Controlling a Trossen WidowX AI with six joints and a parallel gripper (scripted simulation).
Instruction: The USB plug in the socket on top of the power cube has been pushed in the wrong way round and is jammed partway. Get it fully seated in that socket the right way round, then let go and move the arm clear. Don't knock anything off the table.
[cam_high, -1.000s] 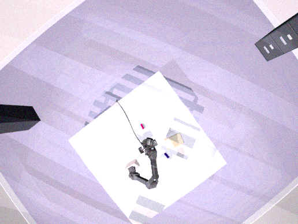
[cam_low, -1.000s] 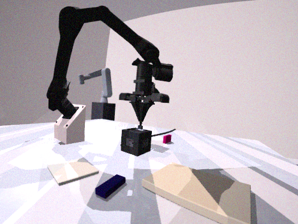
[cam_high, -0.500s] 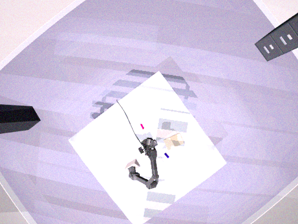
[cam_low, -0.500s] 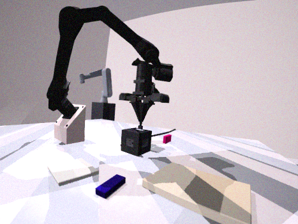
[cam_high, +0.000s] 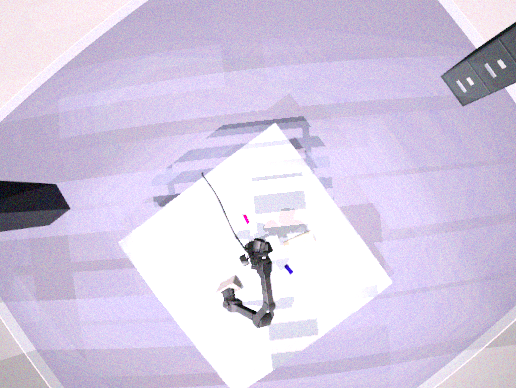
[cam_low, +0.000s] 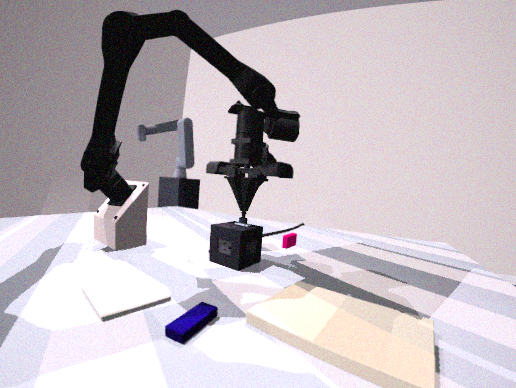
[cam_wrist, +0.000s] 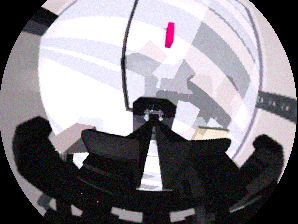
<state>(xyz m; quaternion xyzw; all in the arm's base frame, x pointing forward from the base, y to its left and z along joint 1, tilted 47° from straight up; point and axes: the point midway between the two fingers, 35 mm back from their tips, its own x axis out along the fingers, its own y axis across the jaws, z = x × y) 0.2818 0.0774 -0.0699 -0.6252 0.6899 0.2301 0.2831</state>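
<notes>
The USB plug lies 20 mm below my gripper tip. From my gripper tip the other things lie so: beige board (230 mm ahead, 150 mm to the right, 100 mm below); then blue block (80 mm ahead, 240 mm to the right, 100 mm below); then magenta block (50 mm ahead, 180 mm to the left, 90 mm below).
</notes>
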